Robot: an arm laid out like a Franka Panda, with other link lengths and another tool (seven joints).
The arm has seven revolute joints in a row. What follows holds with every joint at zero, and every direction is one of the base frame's.
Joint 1 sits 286.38 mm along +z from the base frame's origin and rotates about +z.
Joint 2 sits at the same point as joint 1 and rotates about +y.
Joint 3 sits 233.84 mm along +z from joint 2 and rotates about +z.
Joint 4 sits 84.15 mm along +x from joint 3 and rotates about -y.
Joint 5 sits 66 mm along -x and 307.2 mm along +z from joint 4 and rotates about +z.
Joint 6 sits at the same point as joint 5 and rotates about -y.
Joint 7 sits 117.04 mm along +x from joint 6 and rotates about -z.
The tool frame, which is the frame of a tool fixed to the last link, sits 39 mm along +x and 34 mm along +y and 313.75 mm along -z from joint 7; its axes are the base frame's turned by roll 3.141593, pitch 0.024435 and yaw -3.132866 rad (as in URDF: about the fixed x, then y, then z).
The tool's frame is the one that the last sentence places.
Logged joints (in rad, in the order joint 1, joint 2, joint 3, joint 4, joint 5, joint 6, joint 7), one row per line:
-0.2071 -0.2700 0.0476 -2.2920 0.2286 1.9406 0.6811
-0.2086 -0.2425 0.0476 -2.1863 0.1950 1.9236 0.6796
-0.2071 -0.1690 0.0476 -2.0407 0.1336 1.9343 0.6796
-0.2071 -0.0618 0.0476 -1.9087 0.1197 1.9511 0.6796
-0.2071 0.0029 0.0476 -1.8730 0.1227 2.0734 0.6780
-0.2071 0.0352 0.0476 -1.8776 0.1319 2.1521 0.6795
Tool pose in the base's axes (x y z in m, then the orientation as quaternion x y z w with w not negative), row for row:
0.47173 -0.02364 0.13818 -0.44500 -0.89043 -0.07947 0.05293
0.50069 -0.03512 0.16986 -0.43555 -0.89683 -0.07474 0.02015
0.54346 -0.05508 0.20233 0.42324 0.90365 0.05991 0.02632
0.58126 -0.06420 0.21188 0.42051 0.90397 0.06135 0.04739
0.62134 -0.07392 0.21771 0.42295 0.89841 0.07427 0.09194
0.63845 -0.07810 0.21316 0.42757 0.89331 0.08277 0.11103
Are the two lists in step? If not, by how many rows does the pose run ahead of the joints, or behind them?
They are in step.
